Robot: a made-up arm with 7 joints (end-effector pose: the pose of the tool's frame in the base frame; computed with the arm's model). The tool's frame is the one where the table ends. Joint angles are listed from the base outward.
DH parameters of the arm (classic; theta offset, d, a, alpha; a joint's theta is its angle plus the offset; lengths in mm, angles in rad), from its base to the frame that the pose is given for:
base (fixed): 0 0 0 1.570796
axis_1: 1.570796 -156 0 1.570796
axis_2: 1.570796 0 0 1.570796
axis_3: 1.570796 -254 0 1.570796
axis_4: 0 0 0 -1.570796
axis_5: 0 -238 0 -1.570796
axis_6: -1.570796 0 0 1.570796
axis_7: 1.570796 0 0 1.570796
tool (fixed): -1.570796 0 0 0
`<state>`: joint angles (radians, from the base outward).
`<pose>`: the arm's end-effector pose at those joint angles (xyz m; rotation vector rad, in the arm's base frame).
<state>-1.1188 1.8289 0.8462 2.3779 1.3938 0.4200 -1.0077</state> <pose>0.1737 0.2039 -0.0369 0.4430 -1.1965 -0.4879</pose>
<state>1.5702 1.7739 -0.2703 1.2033 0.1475 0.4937 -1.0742</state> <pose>-0.0103 0.5005 0.2141 -2.3809 1.1413 -1.5628</pose>
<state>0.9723 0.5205 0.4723 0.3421 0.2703 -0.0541 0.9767</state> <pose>0.3679 0.4253 -0.1648 -0.5074 -1.7510 0.0695</pose>
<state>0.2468 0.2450 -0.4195 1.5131 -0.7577 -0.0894 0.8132</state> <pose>0.2796 0.1271 -0.2216 0.0483 -1.1217 -1.6999</pose>
